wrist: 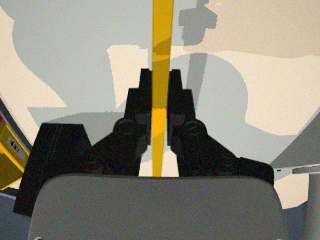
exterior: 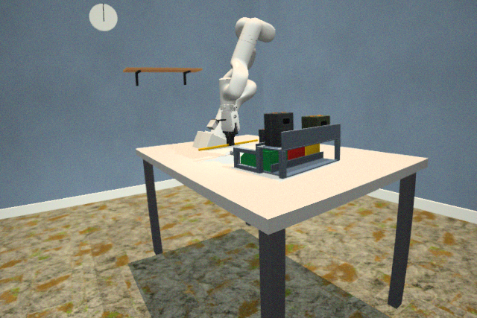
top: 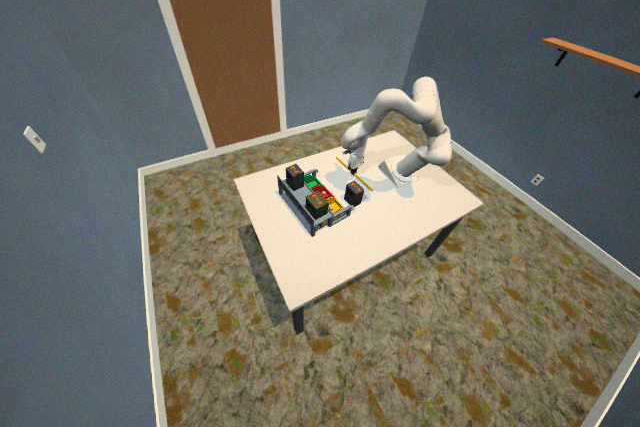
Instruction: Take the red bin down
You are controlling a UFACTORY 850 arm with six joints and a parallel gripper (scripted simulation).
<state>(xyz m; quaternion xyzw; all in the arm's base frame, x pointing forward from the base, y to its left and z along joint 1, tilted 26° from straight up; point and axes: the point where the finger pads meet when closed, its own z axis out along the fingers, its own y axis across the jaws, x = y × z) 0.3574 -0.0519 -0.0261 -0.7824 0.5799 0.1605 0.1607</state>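
Right now the red bin is 29 cm ahead of my hand, 12 cm to the left of it and 3 cm below it. Round my hand: green bin: 32 cm ahead, 2 cm to the left, 3 cm below; then black box: 8 cm ahead, 18 cm to the left, 1 cm below; then thin yellow rod: 2 cm below.
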